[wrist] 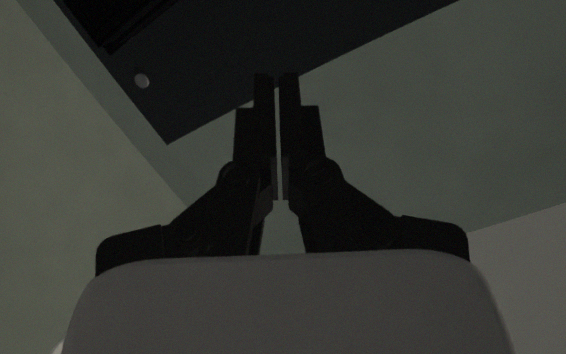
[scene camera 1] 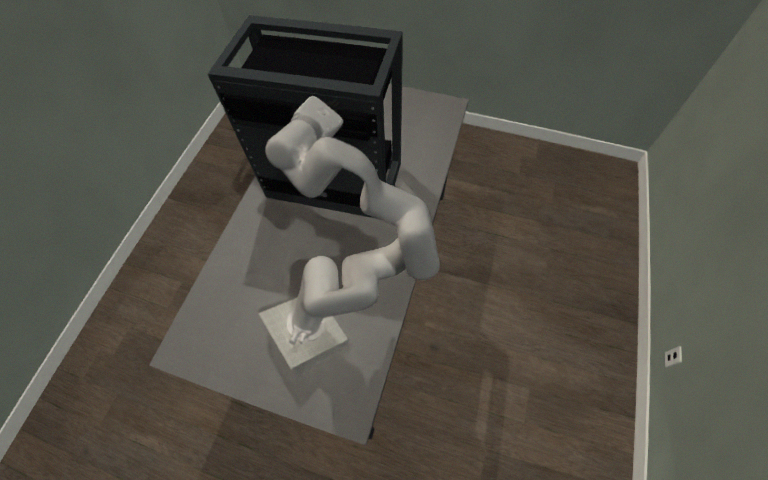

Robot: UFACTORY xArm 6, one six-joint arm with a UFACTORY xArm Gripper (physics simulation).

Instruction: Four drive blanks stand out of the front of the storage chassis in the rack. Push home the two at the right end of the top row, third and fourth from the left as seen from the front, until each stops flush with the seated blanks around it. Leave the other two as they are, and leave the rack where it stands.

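Observation:
The dark rack stands upright at the back of the table. Its front is dark and partly covered by the arm in the scene view. The storage chassis and its four drive blanks cannot be made out in either view, so how far any blank stands out cannot be told. My gripper is shut and empty, with a thin gap between its fingers. In the wrist view its tips overlap the edge of the rack's dark frame; whether they touch it cannot be told. In the scene view the wrist is at the upper right of the rack's front.
The arm's base stands on a pale square plate near the front of the grey table. The arm's links bend out to the right over the table's right edge. A round screw head shows on the rack's frame. Walls stand behind and to the right.

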